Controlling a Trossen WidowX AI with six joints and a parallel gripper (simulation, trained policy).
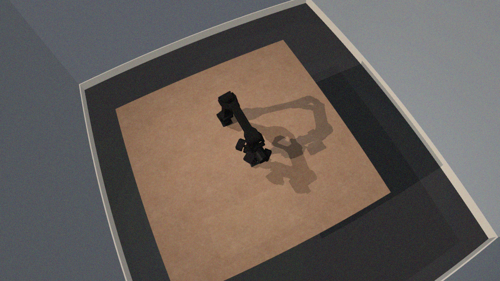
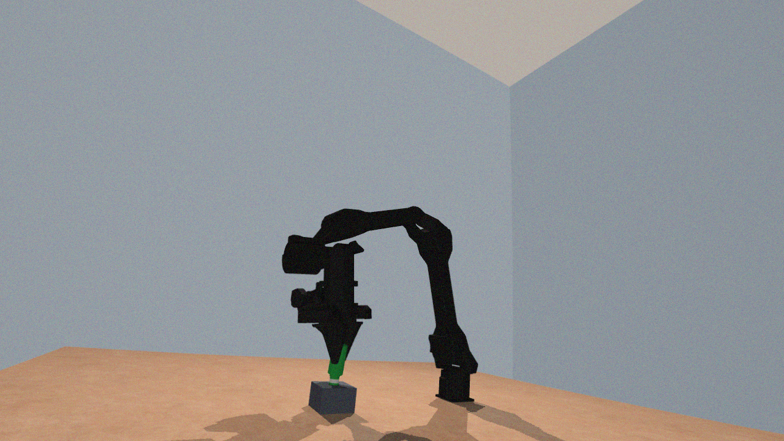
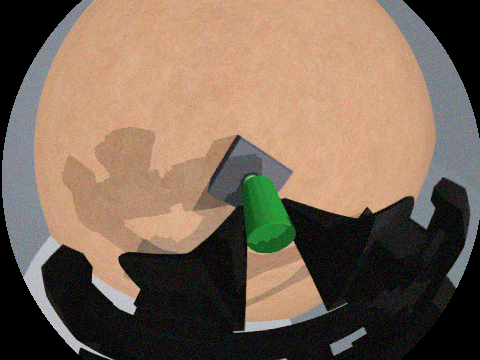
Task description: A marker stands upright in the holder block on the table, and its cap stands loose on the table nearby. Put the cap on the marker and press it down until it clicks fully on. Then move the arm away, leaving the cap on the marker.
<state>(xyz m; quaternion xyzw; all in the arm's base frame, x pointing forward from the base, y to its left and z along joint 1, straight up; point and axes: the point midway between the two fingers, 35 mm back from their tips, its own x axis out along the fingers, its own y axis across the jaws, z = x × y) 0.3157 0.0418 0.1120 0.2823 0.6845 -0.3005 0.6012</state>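
Now: gripper tip 10 mm above the green marker. The rest, counted from my gripper tip: green cap 10 mm above; grey holder block 60 mm below.
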